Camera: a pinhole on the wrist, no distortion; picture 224 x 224 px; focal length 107.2 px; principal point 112.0 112.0 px. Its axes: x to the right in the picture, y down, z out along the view. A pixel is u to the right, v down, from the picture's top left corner.
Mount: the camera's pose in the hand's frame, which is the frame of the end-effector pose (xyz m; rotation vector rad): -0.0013 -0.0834 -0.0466 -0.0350 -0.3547 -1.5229
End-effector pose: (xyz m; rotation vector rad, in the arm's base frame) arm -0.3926 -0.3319 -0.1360 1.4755 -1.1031 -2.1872
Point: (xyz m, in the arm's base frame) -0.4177 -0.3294 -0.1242
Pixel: 25 139
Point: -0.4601 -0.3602 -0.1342
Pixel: 24 183
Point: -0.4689 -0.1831 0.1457
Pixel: 65 51
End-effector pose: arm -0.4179 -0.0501 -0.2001 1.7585 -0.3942 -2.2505
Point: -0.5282 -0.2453 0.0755
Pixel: 10 83
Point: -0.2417 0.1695 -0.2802
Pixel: behind the camera
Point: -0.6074 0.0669 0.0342
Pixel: 118 66
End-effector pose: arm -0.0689 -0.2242 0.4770 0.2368 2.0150 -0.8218
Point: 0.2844 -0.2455 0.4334
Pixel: 67 91
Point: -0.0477 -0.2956 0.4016
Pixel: 81 186
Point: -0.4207 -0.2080 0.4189
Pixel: behind the camera
